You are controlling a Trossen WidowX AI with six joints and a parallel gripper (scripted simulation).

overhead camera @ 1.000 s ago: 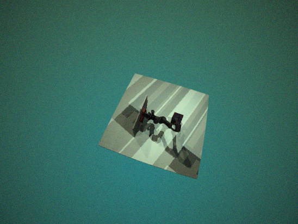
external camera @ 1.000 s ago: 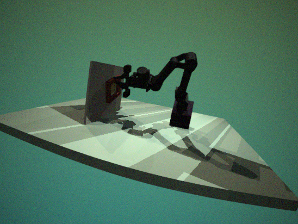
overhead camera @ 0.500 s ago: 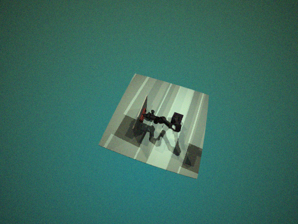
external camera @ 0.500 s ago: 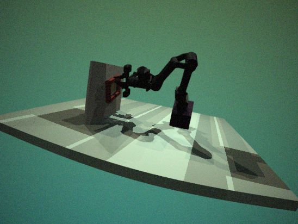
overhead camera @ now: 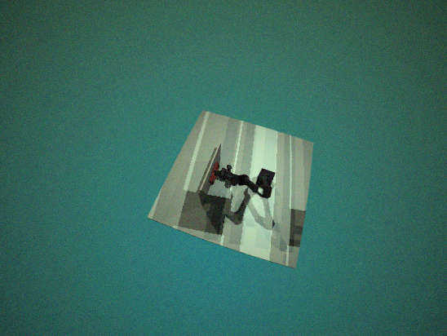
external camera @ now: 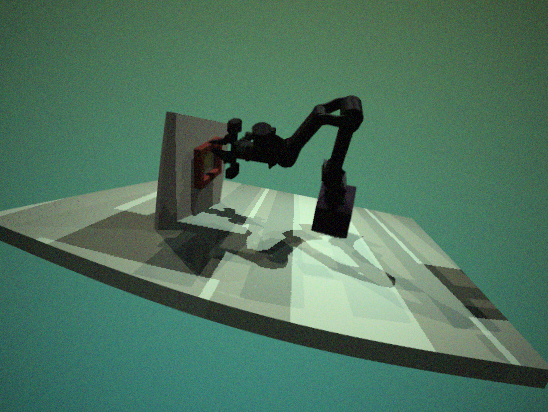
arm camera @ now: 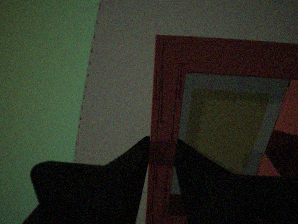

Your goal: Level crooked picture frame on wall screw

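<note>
Right now my gripper tip is 1 cm to the left of the red picture frame and 5 cm above it. Also, from my gripper tip: grey wall panel: 2 cm ahead, 7 cm below.
</note>
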